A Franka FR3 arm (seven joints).
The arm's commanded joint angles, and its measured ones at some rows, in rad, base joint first. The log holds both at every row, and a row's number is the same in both.
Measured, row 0: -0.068, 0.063, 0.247, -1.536, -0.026, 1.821, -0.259
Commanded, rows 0 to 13: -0.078, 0.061, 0.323, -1.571, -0.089, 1.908, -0.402; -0.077, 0.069, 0.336, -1.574, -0.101, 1.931, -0.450; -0.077, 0.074, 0.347, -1.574, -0.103, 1.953, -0.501; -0.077, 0.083, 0.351, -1.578, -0.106, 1.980, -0.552; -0.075, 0.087, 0.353, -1.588, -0.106, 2.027, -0.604; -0.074, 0.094, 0.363, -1.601, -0.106, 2.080, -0.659; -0.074, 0.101, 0.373, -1.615, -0.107, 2.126, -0.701; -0.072, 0.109, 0.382, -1.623, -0.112, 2.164, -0.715; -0.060, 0.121, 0.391, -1.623, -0.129, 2.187, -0.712; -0.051, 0.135, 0.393, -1.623, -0.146, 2.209, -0.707; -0.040, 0.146, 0.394, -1.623, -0.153, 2.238, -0.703; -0.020, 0.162, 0.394, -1.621, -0.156, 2.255, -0.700; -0.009, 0.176, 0.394, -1.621, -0.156, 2.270, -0.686; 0.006, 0.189, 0.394, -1.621, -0.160, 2.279, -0.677
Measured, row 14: -0.024, 0.157, 0.392, -1.614, -0.142, 2.228, -0.678
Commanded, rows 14 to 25: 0.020, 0.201, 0.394, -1.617, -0.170, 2.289, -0.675; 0.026, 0.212, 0.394, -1.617, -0.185, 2.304, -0.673; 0.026, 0.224, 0.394, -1.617, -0.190, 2.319, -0.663; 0.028, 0.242, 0.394, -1.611, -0.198, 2.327, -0.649; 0.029, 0.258, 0.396, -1.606, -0.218, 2.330, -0.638; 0.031, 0.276, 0.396, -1.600, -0.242, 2.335, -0.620; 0.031, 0.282, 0.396, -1.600, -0.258, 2.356, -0.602; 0.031, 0.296, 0.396, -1.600, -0.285, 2.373, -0.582; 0.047, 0.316, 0.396, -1.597, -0.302, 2.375, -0.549; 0.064, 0.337, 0.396, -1.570, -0.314, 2.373, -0.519; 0.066, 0.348, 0.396, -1.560, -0.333, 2.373, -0.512; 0.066, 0.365, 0.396, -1.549, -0.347, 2.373, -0.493
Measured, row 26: 0.056, 0.315, 0.392, -1.599, -0.291, 2.365, -0.557
